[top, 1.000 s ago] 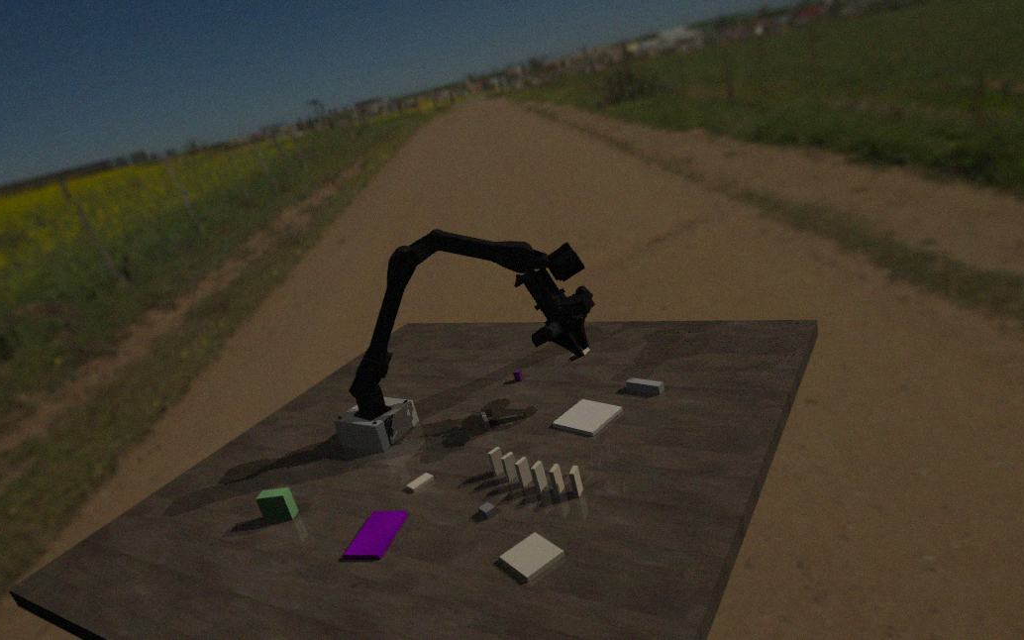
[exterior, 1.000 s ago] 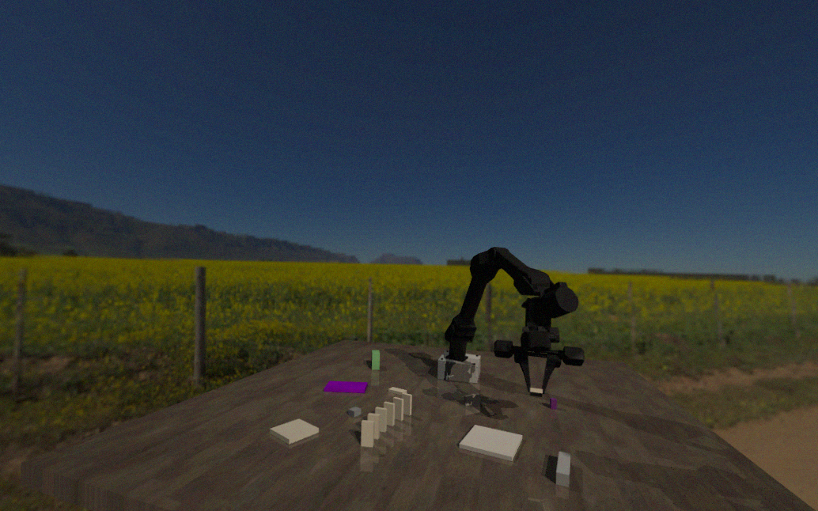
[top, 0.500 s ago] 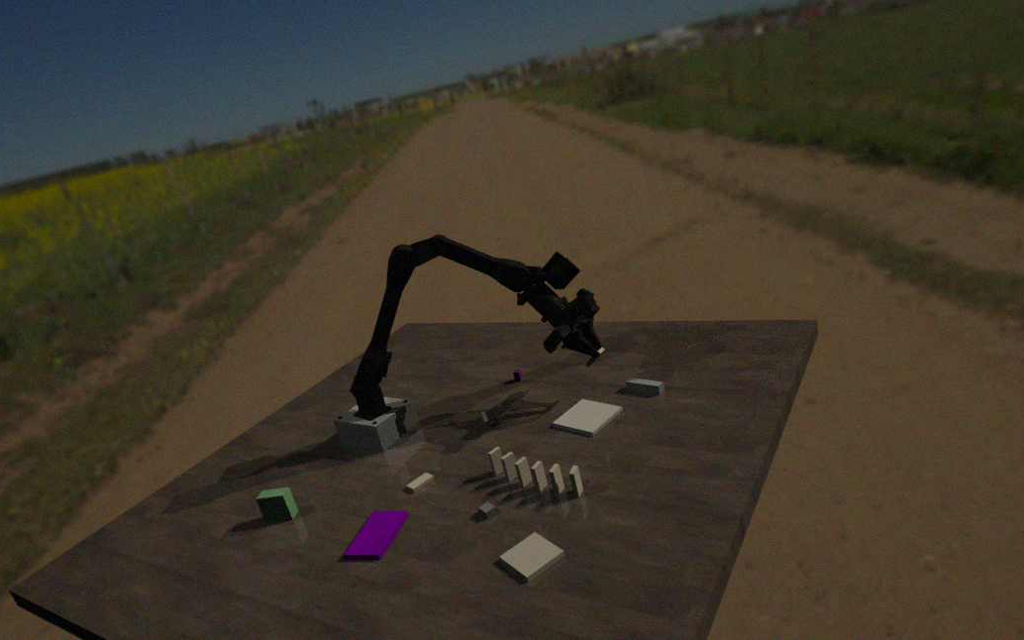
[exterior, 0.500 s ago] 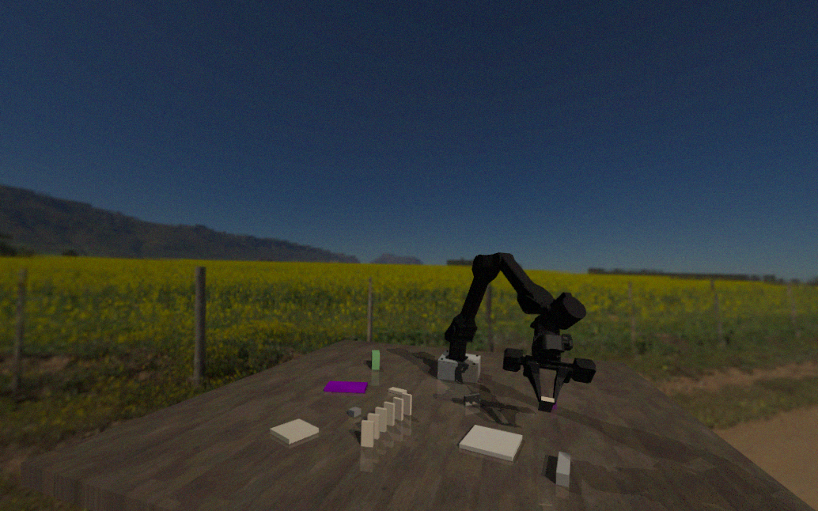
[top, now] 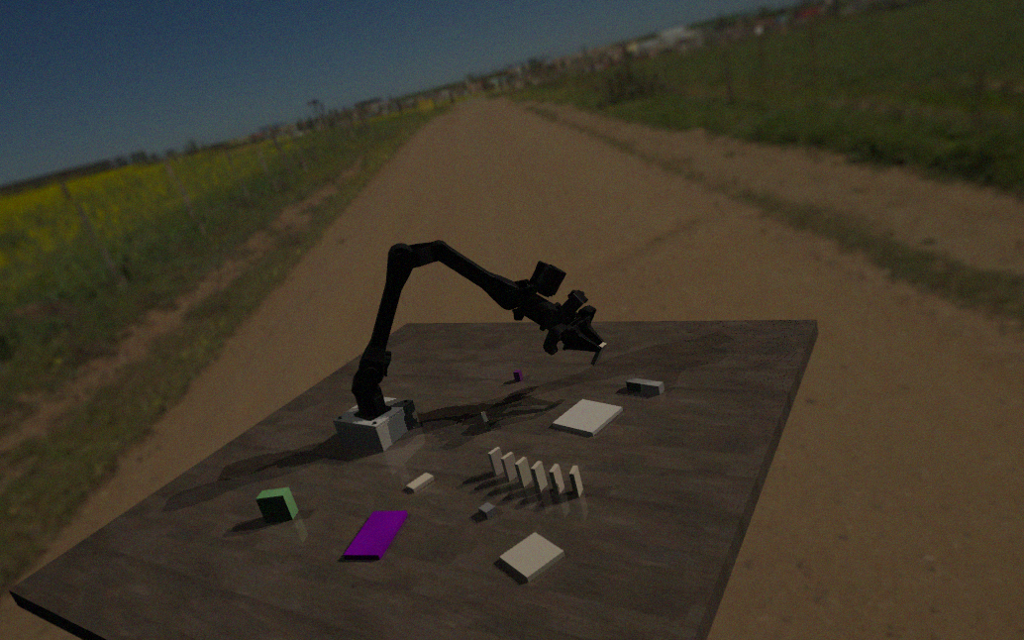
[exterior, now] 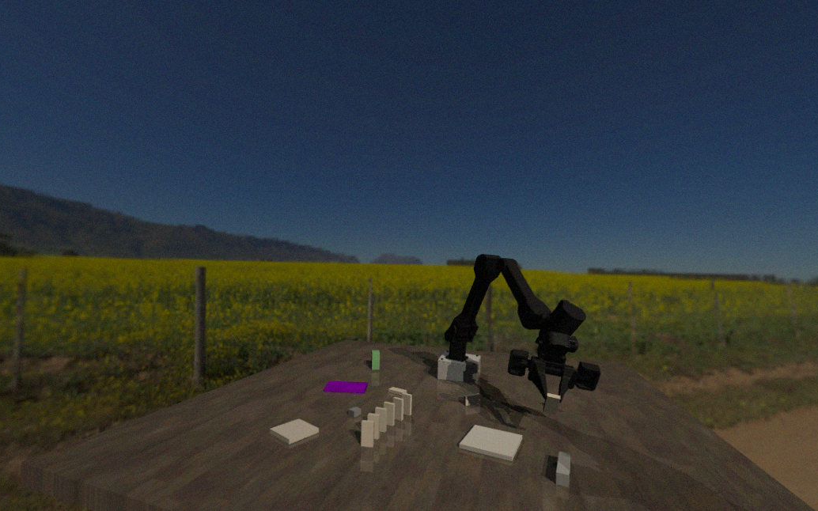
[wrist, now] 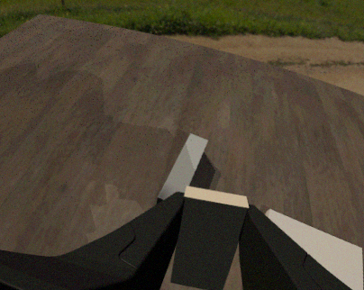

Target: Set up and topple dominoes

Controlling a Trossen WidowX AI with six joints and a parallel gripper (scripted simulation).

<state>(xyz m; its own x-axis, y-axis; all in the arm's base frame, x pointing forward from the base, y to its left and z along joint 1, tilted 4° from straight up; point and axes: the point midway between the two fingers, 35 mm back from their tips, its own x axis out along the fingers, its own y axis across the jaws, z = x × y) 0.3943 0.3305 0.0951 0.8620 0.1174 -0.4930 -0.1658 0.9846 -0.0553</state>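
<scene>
Right now the white flat plate is 12 cm to the right of my gripper tip, 10 cm below it and 2 cm ahead of it. Also, from my gripper tip: small purple cube: 27 cm behind, 9 cm below, 1 cm to the right; then small grey cube: 46 cm to the right, 10 cm below, 3 cm ahead; then purple flat tile: 59 cm to the right, 13 cm behind, 10 cm below.
</scene>
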